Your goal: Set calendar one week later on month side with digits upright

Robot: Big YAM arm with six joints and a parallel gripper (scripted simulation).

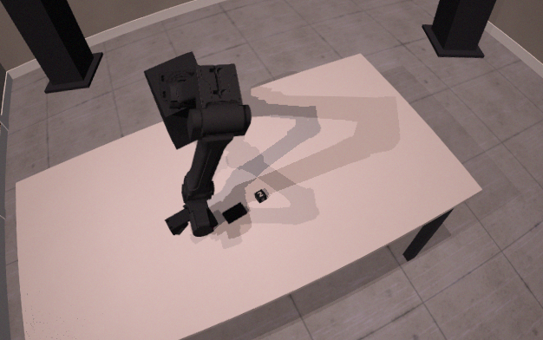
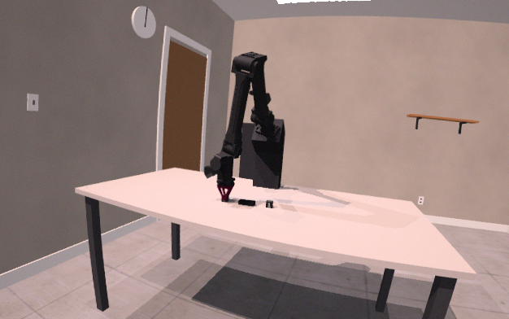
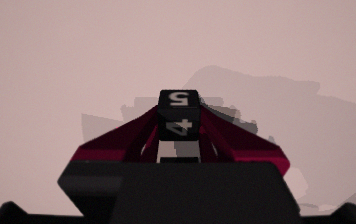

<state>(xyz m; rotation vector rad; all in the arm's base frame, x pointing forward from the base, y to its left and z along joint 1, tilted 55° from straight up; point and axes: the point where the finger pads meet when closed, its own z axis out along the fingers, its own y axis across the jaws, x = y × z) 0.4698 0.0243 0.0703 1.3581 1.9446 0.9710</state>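
Right now the black calendar block is right at my hand. Round my hand: black tray 90 mm to the left, 60 mm behind, 10 mm below.
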